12 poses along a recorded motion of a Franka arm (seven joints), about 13 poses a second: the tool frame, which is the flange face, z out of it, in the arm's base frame.
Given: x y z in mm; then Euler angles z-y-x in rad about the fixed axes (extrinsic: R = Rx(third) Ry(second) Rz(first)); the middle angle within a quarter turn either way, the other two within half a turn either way.
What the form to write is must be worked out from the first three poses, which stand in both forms.
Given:
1: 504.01 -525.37 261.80 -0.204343 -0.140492 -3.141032
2: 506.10 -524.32 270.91 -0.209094 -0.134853 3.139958
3: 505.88 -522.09 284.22 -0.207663 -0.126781 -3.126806
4: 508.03 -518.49 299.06 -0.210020 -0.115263 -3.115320
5: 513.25 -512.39 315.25 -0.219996 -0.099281 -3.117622
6: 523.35 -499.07 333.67 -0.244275 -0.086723 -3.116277
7: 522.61 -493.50 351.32 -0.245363 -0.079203 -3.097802
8: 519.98 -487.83 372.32 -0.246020 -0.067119 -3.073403
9: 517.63 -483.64 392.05 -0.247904 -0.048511 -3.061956
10: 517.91 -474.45 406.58 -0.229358 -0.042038 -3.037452
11: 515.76 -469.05 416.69 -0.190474 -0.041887 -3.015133
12: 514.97 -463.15 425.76 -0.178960 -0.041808 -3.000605
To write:
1: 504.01 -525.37 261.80 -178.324 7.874 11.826
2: 506.10 -524.32 270.91 -178.479 7.577 12.075
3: 505.88 -522.09 284.22 -177.660 6.930 12.094
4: 508.03 -518.49 299.06 -177.137 6.140 12.274
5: 513.25 -512.39 315.25 -177.409 5.248 12.792
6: 523.35 -499.07 333.67 -177.384 4.468 14.161
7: 522.61 -493.50 351.32 -176.457 3.787 14.275
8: 519.98 -487.83 372.32 -175.269 2.769 14.342
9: 517.63 -483.64 392.05 -174.893 1.567 14.384
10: 517.91 -474.45 406.58 -173.641 0.978 13.321
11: 515.76 -469.05 416.69 -172.431 0.969 11.129
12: 514.97 -463.15 425.76 -171.624 0.900 10.489
